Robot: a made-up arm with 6 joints. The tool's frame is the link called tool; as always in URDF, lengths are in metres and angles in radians. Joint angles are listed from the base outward.
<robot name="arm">
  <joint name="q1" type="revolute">
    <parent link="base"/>
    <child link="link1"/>
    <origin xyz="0 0 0.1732"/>
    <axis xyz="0 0 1"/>
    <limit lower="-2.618" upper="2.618"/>
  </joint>
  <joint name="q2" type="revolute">
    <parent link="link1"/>
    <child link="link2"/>
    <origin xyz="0 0 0"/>
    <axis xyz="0.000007 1 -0.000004"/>
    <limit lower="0" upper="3.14"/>
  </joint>
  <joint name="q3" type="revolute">
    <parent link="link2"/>
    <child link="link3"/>
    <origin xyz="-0.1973 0 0.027"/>
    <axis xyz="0.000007 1 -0.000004"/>
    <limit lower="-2.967" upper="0"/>
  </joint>
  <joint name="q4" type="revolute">
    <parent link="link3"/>
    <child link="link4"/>
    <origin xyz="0.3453 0 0.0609"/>
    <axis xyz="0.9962 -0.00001 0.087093"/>
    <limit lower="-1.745" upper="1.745"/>
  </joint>
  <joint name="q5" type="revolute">
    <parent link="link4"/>
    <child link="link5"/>
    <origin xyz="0 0 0"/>
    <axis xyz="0.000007 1 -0.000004"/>
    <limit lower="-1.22" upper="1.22"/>
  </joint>
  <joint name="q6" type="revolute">
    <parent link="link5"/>
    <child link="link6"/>
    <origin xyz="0.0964 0 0.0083"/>
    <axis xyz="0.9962 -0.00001 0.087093"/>
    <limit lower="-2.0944" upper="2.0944"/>
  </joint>
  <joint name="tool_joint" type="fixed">
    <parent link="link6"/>
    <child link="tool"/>
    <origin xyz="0 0 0" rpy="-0.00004 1.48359 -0.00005"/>
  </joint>
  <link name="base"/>
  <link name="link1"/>
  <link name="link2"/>
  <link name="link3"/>
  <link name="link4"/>
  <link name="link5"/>
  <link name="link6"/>
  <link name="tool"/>
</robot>
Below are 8 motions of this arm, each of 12 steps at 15 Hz.
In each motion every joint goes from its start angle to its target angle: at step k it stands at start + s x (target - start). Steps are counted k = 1, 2, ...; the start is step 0. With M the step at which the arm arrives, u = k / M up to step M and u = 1 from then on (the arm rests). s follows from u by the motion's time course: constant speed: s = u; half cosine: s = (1 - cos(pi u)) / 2; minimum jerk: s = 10 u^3 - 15 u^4 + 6 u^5.
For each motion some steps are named. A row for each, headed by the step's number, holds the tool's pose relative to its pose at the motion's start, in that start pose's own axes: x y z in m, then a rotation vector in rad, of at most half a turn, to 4 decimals.
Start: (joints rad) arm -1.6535 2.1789 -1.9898 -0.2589 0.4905 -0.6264
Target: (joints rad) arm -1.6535 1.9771 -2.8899 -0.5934 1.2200 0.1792
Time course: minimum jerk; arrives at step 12
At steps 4, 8, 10, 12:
4: -0.0368 -0.0643 -0.0594 0.1158 -0.0102 0.1460
8: -0.0760 -0.1882 -0.2886 0.4629 -0.1083 0.6810
10: -0.0678 -0.2041 -0.3670 0.5606 -0.1684 0.8814
12: -0.0649 -0.2059 -0.3830 0.5793 -0.1827 0.9243

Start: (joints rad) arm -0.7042 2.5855 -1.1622 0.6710 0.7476 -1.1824
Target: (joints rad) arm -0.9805 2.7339 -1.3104 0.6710 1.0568 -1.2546
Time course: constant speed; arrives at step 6
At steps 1, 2, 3, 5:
1: 0.0051 -0.0080 -0.0026 -0.0511 -0.0067 0.0259
2: 0.0106 -0.0158 -0.0053 -0.1027 -0.0158 0.0505
3: 0.0164 -0.0233 -0.0080 -0.1549 -0.0274 0.0738
5: 0.0290 -0.0377 -0.0134 -0.2600 -0.0579 0.1161

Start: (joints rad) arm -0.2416 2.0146 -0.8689 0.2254 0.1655 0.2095
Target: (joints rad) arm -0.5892 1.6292 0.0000 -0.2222 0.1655 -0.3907
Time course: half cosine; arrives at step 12
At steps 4, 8, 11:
4: 0.0498 -0.0509 -0.0088 0.0771 0.1034 -0.1734
8: 0.1707 -0.1220 -0.0417 0.1136 0.3599 -0.5103
11: 0.2330 -0.1386 -0.0625 0.0717 0.4847 -0.6608

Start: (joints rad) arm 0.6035 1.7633 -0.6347 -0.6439 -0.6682 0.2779
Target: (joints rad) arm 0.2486 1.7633 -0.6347 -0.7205 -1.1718 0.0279
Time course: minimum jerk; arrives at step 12
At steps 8, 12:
8: -0.0122 -0.0736 -0.0427 0.1526 -0.3411 -0.1619
12: -0.0137 -0.0909 -0.0587 0.2068 -0.4250 -0.2164

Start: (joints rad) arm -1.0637 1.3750 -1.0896 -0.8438 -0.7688 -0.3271
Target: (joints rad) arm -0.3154 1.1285 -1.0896 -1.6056 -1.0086 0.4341
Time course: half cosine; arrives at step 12
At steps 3, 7, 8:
3: -0.0514 0.0125 0.0145 -0.0778 -0.1690 0.0460
7: -0.2169 0.0454 0.0107 -0.3951 -0.6734 0.1668
8: -0.2541 0.0507 -0.0011 -0.4863 -0.7836 0.1836

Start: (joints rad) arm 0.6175 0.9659 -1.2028 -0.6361 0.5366 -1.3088
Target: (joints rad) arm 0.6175 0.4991 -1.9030 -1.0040 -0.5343 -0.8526
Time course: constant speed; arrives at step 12
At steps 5, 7, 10, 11, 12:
5: 0.0812 -0.1523 -0.1766 0.8840 0.0514 0.1317
7: 0.1083 -0.1797 -0.2735 1.2266 0.0495 0.1291
10: 0.1363 -0.1772 -0.4284 1.7144 0.0312 0.0442
11: 0.1416 -0.1650 -0.4792 1.8664 0.0232 -0.0092
12: 0.1446 -0.1474 -0.5283 2.0112 0.0152 -0.0763

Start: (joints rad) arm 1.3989 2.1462 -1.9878 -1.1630 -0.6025 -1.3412
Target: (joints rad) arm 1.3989 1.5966 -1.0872 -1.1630 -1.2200 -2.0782
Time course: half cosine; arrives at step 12
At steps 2, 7, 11, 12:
2: -0.0063 -0.0035 -0.0053 0.0278 -0.0237 -0.0368
7: -0.0639 -0.0363 -0.0676 0.3010 -0.1420 -0.3141
11: -0.1034 -0.0583 -0.1204 0.4901 -0.1346 -0.4576
12: -0.1053 -0.0594 -0.1231 0.4991 -0.1326 -0.4639

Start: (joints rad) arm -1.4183 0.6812 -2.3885 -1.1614 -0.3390 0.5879
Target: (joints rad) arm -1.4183 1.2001 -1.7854 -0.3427 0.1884 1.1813
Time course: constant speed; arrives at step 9
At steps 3, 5, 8, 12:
3: 0.1731 0.0961 -0.0288 0.0445 0.4428 0.5369
5: 0.2733 0.1680 -0.0868 0.1465 0.7786 0.8477
8: 0.3798 0.2749 -0.2232 0.4282 1.3211 1.2085
12: 0.4005 0.3073 -0.2784 0.5607 1.5065 1.2912

